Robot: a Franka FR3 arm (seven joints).
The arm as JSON. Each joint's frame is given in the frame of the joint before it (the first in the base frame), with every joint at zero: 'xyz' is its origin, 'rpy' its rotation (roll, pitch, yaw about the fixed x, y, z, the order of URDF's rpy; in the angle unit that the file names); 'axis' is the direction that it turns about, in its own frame. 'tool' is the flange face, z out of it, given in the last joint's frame.
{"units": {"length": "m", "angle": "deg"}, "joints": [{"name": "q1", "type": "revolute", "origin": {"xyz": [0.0, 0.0, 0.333], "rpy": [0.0, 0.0, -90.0]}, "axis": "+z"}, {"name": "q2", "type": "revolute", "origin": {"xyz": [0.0, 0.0, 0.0], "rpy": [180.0, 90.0, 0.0]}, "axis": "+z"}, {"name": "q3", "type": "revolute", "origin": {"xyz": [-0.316, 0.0, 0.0], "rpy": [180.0, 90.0, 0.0]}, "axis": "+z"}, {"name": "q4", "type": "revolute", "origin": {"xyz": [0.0, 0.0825, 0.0], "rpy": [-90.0, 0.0, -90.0]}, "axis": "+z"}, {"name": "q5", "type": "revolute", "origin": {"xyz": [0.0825, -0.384, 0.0], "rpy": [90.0, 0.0, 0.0]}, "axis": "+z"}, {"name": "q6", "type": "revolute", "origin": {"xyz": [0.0, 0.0, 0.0], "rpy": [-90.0, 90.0, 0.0]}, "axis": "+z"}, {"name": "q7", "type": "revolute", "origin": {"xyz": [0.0, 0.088, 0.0], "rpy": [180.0, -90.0, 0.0]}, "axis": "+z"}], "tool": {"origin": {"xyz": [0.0, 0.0, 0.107], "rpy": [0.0, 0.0, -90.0]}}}
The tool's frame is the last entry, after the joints.
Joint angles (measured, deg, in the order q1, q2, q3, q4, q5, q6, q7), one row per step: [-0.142 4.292 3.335 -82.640 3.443 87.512 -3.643]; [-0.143 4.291 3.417 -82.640 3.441 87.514 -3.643]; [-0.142 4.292 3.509 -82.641 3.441 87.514 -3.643]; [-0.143 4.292 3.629 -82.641 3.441 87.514 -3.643]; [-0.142 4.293 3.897 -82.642 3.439 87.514 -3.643]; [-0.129 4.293 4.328 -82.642 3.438 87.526 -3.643]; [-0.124 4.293 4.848 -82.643 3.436 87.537 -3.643]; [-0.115 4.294 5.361 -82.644 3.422 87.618 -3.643]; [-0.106 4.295 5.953 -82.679 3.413 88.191 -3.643]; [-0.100 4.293 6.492 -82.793 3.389 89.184 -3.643]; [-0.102 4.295 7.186 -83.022 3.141 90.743 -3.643]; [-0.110 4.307 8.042 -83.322 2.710 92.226 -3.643]
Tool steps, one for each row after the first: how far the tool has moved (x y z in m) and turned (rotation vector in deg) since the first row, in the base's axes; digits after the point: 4 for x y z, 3 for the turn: [-0.0001 0.0008 0.0000 0.004 -0.003 0.081]; [-0.0001 0.0017 0.0000 0.011 -0.001 0.173]; [-0.0002 0.0028 0.0000 0.020 -0.001 0.292]; [-0.0004 0.0054 0.0000 0.038 0.001 0.560]; [-0.0007 0.0096 0.0001 0.070 -0.011 1.002]; [-0.0011 0.0146 0.0001 0.108 -0.022 1.525]; [-0.0015 0.0196 0.0002 0.139 -0.101 2.039]; [-0.0010 0.0254 0.0009 0.218 -0.636 2.601]; [0.0001 0.0306 0.0016 0.314 -1.514 3.078]; [0.0021 0.0370 0.0022 0.251 -2.855 3.659]; [0.0038 0.0446 0.0021 0.025 -4.060 4.406]
